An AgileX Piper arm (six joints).
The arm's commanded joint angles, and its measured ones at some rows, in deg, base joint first. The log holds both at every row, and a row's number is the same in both.
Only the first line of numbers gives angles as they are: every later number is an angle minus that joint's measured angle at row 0.
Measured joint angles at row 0:
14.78, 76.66, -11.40, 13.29, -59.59, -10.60
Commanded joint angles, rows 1 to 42:
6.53, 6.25, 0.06, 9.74, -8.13, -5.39
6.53, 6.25, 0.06, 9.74, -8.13, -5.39
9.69, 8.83, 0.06, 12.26, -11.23, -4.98
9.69, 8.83, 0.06, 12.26, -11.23, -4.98
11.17, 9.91, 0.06, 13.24, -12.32, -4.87
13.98, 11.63, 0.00, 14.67, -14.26, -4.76
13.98, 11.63, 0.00, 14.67, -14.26, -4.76
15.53, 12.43, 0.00, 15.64, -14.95, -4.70
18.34, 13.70, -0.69, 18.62, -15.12, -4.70
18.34, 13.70, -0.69, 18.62, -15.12, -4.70
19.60, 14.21, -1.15, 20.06, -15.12, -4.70
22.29, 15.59, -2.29, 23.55, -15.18, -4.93
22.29, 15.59, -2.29, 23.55, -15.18, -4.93
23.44, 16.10, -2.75, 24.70, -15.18, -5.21
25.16, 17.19, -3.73, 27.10, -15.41, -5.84
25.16, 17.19, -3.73, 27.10, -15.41, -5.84
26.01, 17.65, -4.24, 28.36, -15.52, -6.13
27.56, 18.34, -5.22, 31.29, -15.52, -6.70
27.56, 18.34, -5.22, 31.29, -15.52, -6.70
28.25, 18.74, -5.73, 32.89, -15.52, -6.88
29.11, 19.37, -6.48, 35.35, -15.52, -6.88
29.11, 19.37, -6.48, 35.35, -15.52, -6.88
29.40, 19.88, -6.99, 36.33, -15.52, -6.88
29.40, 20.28, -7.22, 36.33, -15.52, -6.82
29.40, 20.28, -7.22, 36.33, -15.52, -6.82
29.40, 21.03, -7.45, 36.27, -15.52, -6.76
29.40, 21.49, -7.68, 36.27, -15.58, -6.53
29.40, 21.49, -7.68, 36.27, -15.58, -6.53
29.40, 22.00, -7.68, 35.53, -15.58, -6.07
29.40, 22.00, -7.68, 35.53, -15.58, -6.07
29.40, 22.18, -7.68, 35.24, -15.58, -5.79
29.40, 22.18, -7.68, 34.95, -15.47, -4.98
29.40, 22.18, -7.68, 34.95, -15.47, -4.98
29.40, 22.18, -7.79, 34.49, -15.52, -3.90
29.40, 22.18, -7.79, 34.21, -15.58, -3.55
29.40, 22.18, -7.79, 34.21, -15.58, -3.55
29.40, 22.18, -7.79, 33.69, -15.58, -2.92
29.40, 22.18, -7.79, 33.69, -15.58, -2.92
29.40, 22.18, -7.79, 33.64, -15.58, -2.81
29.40, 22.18, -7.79, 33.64, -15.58, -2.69
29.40, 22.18, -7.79, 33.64, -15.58, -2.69
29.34, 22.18, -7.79, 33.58, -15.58, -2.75
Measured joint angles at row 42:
29.11, 22.06, -7.34, 34.55, -9.80, -3.49
